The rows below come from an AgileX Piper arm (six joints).
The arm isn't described. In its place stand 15 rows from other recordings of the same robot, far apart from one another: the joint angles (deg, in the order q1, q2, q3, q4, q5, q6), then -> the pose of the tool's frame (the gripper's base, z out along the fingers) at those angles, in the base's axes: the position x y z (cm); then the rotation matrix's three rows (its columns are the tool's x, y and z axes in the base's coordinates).
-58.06, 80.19, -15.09, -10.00, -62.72, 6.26 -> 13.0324, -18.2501, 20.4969; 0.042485, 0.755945, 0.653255; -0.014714, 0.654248, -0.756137; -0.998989, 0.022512, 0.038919
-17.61, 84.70, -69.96, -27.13, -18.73, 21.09 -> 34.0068, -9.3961, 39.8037; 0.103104, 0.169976, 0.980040; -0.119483, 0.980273, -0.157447; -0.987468, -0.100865, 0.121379
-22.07, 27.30, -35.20, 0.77, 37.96, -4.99 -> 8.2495, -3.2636, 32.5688; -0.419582, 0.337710, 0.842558; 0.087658, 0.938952, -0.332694; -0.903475, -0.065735, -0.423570
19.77, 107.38, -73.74, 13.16, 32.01, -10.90 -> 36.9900, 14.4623, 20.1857; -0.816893, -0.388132, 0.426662; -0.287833, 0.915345, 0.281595; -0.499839, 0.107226, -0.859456
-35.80, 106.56, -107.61, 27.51, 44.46, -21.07 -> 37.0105, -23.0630, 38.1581; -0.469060, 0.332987, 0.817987; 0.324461, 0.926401, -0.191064; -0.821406, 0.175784, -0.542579
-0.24, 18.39, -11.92, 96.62, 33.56, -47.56 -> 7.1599, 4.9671, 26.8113; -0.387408, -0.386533, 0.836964; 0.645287, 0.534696, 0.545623; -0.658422, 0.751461, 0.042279
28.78, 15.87, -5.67, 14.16, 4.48, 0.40 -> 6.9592, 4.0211, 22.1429; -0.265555, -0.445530, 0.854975; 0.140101, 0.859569, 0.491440; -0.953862, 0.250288, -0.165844
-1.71, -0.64, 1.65, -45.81, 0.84, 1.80 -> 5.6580, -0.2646, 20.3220; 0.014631, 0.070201, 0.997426; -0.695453, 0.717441, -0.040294; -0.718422, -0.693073, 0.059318
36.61, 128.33, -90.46, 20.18, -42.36, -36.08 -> 42.6556, 29.0554, 21.4778; 0.241167, -0.330891, 0.912332; -0.252798, 0.886207, 0.388241; -0.936980, -0.324266, 0.130075
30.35, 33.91, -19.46, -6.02, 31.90, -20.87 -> 9.4437, 4.9451, 23.3235; -0.305785, -0.670271, 0.676190; -0.685999, 0.647594, 0.331704; -0.660228, -0.362436, -0.657830
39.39, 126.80, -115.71, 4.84, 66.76, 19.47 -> 36.5417, 30.9178, 23.4579; -0.924533, -0.336494, 0.178916; -0.288792, 0.924921, 0.247225; -0.248673, 0.176898, -0.952297
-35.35, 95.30, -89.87, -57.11, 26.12, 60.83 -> 30.4331, -25.7123, 39.8340; -0.119285, 0.847664, 0.516950; 0.215408, 0.530361, -0.819950; -0.969211, 0.013547, -0.245857
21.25, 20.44, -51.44, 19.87, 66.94, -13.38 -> 0.2671, 3.1573, 38.0209; -0.403632, -0.637756, 0.656009; -0.251505, 0.766731, 0.590651; -0.879674, 0.073416, -0.469877
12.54, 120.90, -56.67, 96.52, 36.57, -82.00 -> 34.7520, 13.2482, 8.1625; -0.904512, -0.271018, 0.329252; 0.027770, 0.733009, 0.679652; -0.425542, 0.623897, -0.655490
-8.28, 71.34, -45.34, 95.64, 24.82, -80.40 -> 26.9348, -0.0783, 30.7461; -0.371778, -0.166409, 0.913285; 0.304245, 0.907624, 0.289229; -0.877050, 0.385391, -0.286806
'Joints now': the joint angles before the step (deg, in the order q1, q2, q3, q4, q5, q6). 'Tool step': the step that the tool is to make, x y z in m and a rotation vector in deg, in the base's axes. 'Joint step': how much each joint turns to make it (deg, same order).
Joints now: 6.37 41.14 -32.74 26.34 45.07 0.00
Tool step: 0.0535 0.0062 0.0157 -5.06 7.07 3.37
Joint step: 0.83 15.54 -11.62 -4.02 4.26 -0.57
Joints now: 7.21 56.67 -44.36 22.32 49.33 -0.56
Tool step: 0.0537 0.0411 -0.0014 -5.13 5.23 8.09
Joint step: 9.56 15.66 -11.46 -5.84 1.18 3.43
